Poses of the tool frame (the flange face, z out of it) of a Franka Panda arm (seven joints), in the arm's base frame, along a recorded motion.
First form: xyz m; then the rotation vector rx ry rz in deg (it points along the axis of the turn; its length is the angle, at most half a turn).
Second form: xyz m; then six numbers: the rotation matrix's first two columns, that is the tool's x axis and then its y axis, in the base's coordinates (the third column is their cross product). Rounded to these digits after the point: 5 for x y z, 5 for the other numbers.
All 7 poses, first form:
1: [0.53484 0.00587 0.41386 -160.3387 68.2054 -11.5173]
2: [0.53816 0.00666 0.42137 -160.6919 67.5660 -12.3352]
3: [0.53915 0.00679 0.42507 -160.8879 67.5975 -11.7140]
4: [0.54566 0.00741 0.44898 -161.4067 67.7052 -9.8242]
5: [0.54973 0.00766 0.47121 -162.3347 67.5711 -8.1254]
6: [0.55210 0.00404 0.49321 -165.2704 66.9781 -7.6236]
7: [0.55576 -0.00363 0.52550 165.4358 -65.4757 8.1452]
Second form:
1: [0.53484 0.00587 0.41386 0.68687 -0.72188 0.08425 -0.70952 -0.69115 -0.13746]
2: [0.53816 0.00666 0.42137 0.69171 -0.71600 0.09419 -0.70310 -0.69747 -0.13853]
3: [0.53915 0.00679 0.42507 0.69290 -0.71556 0.08864 -0.70367 -0.69790 -0.13337]
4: [0.54566 0.00741 0.44898 0.69592 -0.71456 0.07142 -0.70539 -0.69883 -0.11854]
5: [0.54973 0.00766 0.47121 0.70138 -0.71039 0.05842 -0.70399 -0.70323 -0.09934]
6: [0.55210 0.00404 0.49321 0.71478 -0.69592 0.06919 -0.69367 -0.71808 -0.05646]
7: [0.55576 -0.00363 0.52550 0.72561 -0.68123 0.09707 -0.68425 -0.72924 -0.00295]
